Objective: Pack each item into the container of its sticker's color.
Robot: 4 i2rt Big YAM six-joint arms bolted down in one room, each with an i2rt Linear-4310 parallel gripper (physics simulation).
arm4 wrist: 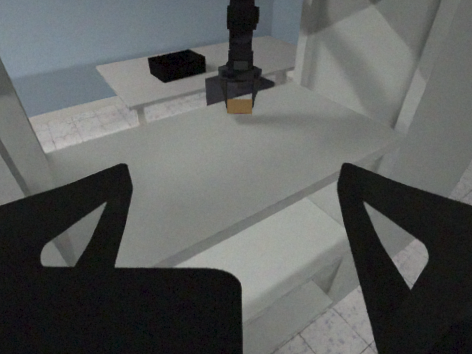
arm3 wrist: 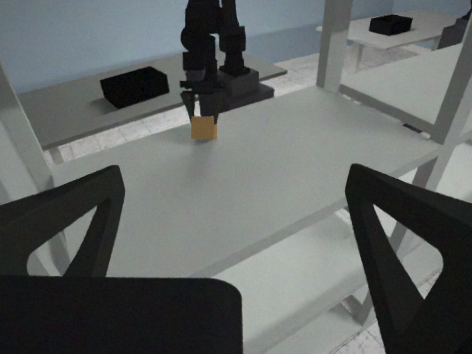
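Note:
My arm3 gripper (arm3 wrist: pixel 236 172) is open and empty, above the grey shelf board (arm3 wrist: pixel 260 165). My arm4 gripper (arm4 wrist: pixel 235 170) is open and empty, above a grey shelf board (arm4 wrist: pixel 200 170). In the arm3 wrist view, a gripper (arm3 wrist: pixel 204 118) of an arm across the shelf is shut on an orange box (arm3 wrist: pixel 204 128) at the board's far edge. In the arm4 wrist view, a gripper (arm4 wrist: pixel 240 103) of an arm across the shelf is shut on an orange box (arm4 wrist: pixel 239 106) with a pale top. I take these for arm1 and arm2; which is which is unclear. No stickers are readable.
A black container (arm3 wrist: pixel 135 87) stands on the table behind the shelf in the arm3 wrist view, and another black container (arm3 wrist: pixel 391 24) on a farther table. A black container (arm4 wrist: pixel 177 65) stands on the far table in the arm4 wrist view. Shelf posts (arm3 wrist: pixel 334 45) (arm4 wrist: pixel 17 120) flank the boards.

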